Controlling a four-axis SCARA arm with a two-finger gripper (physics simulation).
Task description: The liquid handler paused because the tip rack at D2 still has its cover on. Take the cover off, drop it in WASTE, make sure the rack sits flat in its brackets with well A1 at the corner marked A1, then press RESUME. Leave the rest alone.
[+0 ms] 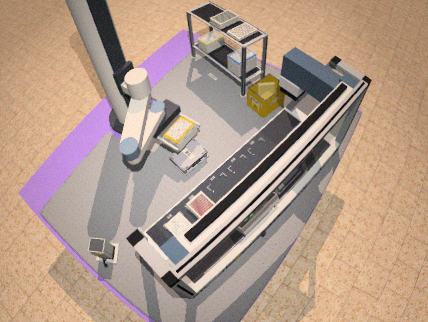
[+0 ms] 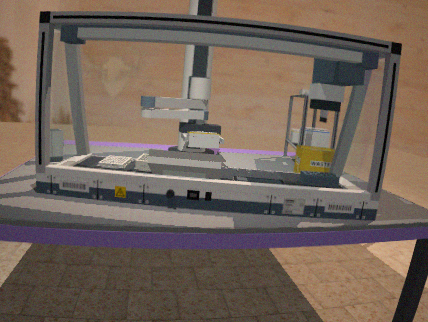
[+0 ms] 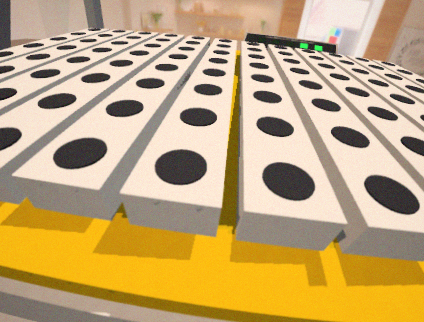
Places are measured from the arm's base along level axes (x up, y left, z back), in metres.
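Where they show: gripper, fingertip midpoint: (image 1: 189, 138) (image 2: 204, 140).
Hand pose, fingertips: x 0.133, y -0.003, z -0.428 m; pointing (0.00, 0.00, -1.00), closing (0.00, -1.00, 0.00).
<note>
Each offset is from my fingertips to the top centre of the thing. "*": to the spot under its first point.
A tip rack @(dx +0.033, dy +0.000, dz +0.051 m) (image 1: 181, 128) (image 2: 204, 140) (image 3: 230, 280) with a yellow top plate under white strips with dark holes is held level above the table, uncovered. My gripper (image 1: 178, 132) is shut on it. The corner marking A1 cannot be read. The yellow WASTE box (image 1: 265, 102) (image 2: 320, 164) stands beside the handler's far end, with a pale, see-through piece inside that looks like the cover. The liquid handler (image 1: 160, 274) (image 2: 240, 187) has a dark deck (image 1: 272, 131) with small brackets in its open slots. Slot D2 and the RESUME label cannot be read.
A grey stand (image 1: 189, 157) is beside the held rack. A red-striped rack @(dx -0.037, dy -0.212, dz -0.233 m) (image 1: 201, 205) and a white rack (image 1: 179, 225) (image 2: 116, 161) sit on the deck. A long frame beam (image 1: 270, 160) crosses above. A shelf unit @(* dx +0.080, dy +0.418, dz -0.013 m) (image 1: 243, 70) holds boxes. A small device @(dx +0.010, dy -0.617, dz +0.008 m) (image 1: 98, 247) stands at the near edge.
</note>
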